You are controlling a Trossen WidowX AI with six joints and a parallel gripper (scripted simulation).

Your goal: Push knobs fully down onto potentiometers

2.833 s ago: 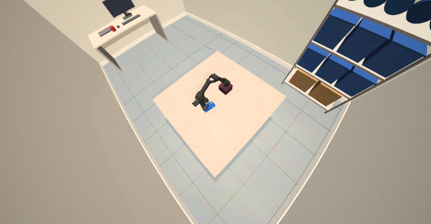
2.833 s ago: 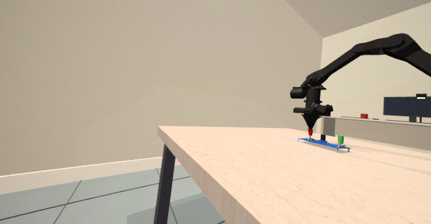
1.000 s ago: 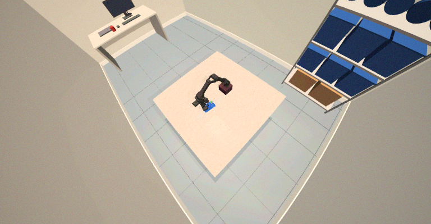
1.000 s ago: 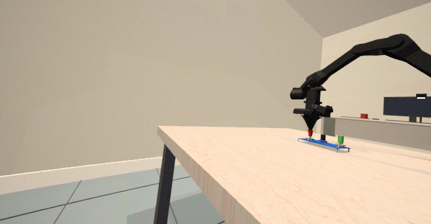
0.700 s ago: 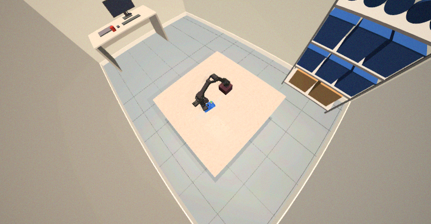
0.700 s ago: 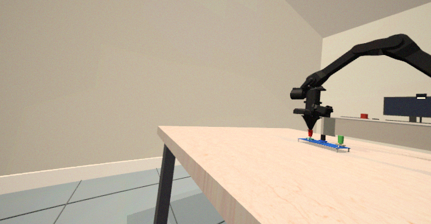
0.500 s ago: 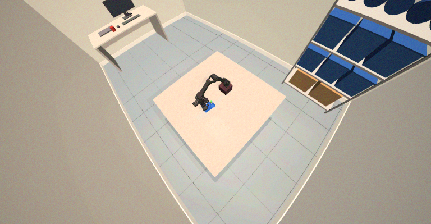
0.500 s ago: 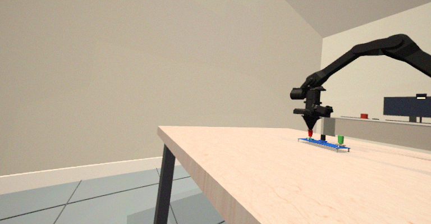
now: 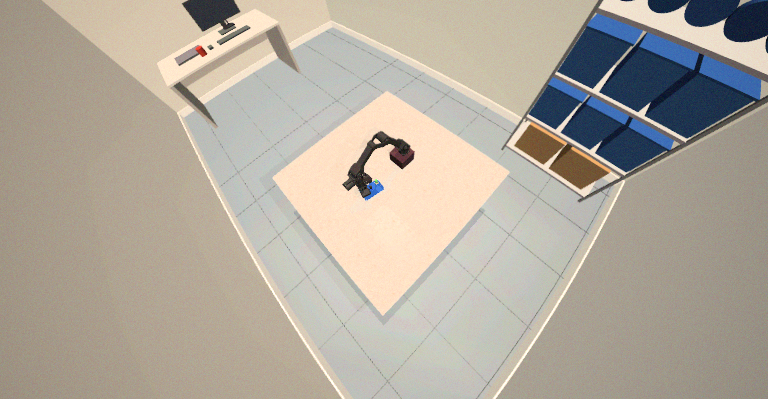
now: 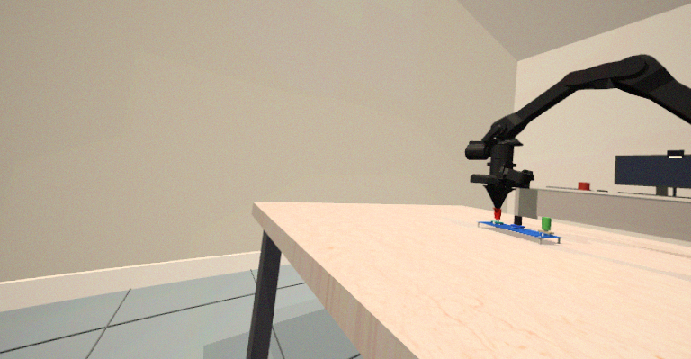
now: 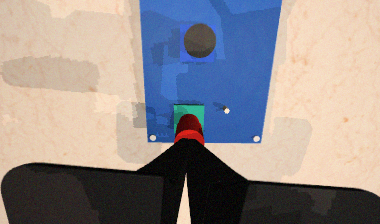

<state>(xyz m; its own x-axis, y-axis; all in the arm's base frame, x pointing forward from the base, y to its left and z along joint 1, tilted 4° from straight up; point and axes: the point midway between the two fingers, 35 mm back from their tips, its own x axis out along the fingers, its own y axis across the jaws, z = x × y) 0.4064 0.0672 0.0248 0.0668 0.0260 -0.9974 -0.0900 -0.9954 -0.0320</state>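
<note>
The red knob lies 10 mm below my gripper tip. Also, from my gripper tip: green knob 120 mm behind, 20 mm below, 10 mm to the right.
</note>
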